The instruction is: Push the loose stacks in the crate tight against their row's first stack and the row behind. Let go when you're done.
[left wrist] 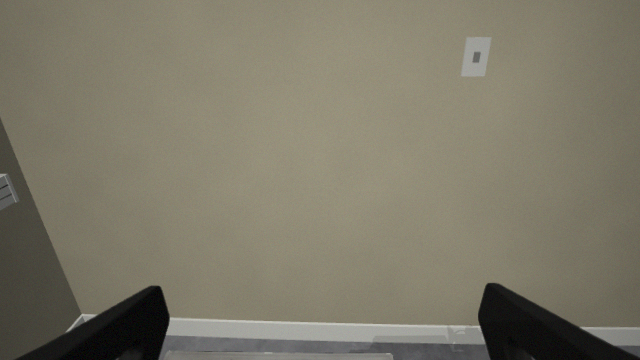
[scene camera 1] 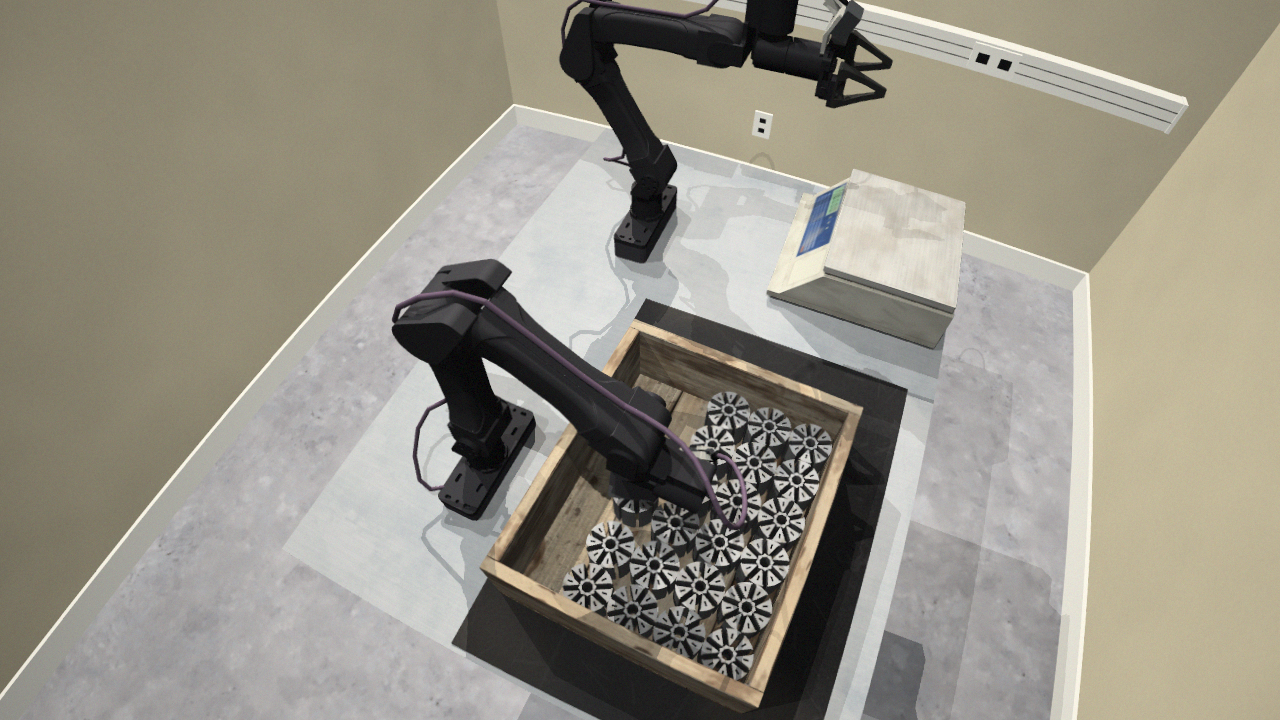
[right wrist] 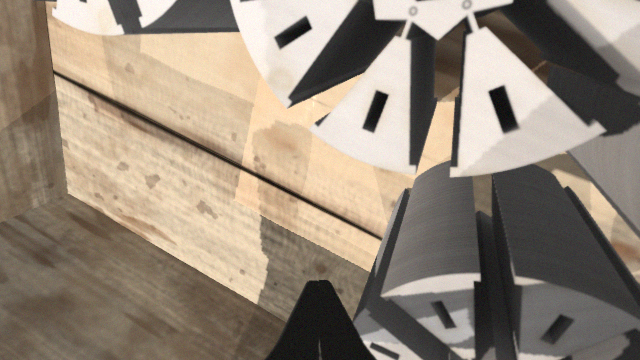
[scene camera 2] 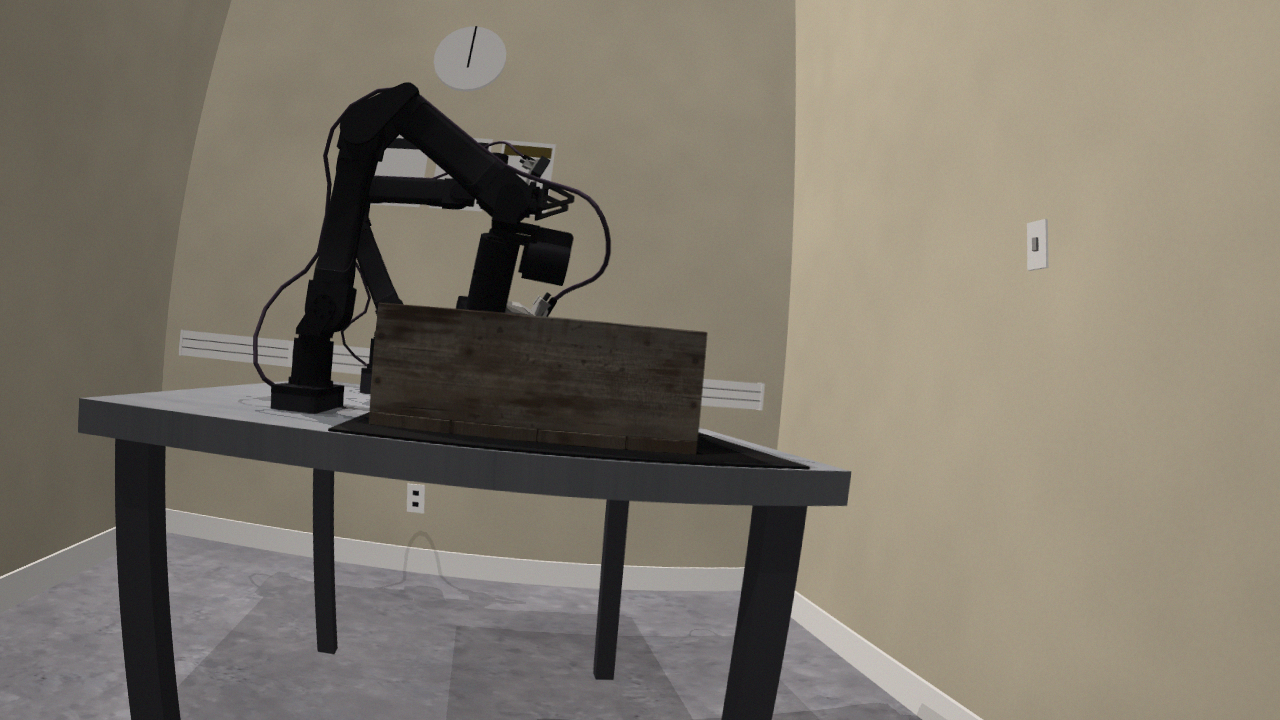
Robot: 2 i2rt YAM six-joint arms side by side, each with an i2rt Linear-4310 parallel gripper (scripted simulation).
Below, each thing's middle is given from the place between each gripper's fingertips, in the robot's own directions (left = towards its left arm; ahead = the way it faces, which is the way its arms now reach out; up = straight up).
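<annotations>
My right hand is 30 mm to the left of the wooden crate [scene camera 1: 545, 537], 80 mm short of it and 30 mm above it. The scale [scene camera 1: 897, 238] sits 240 mm ahead of that same right hand and 630 mm to the left of it.
For my left hand [scene camera 1: 888, 78], the scale is 70 mm to the left of it, 100 mm ahead of it and 380 mm below it. The crate, also counted from my left hand, is 50 mm behind, 590 mm to the right and 410 mm below.
</annotations>
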